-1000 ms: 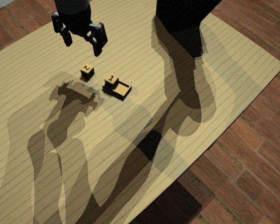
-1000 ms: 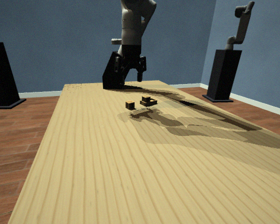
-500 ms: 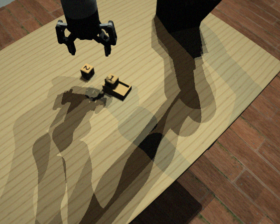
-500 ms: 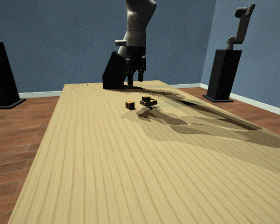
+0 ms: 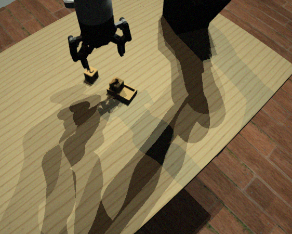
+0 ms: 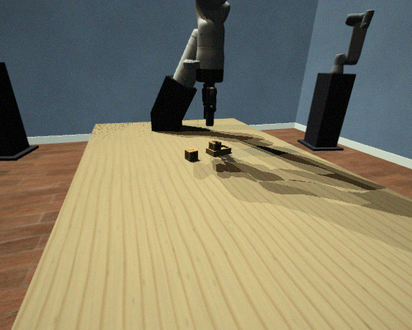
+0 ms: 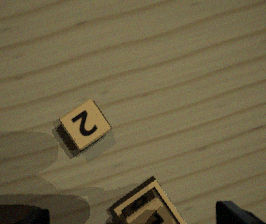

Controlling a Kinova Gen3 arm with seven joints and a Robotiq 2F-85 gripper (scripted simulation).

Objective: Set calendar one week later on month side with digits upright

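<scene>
Right now my hand is 20 mm past the wooden tray, 40 mm to the right of it and 100 mm above it. Also, from my hand: cube (30 mm ahead, 50 mm to the right, 100 mm below).
</scene>
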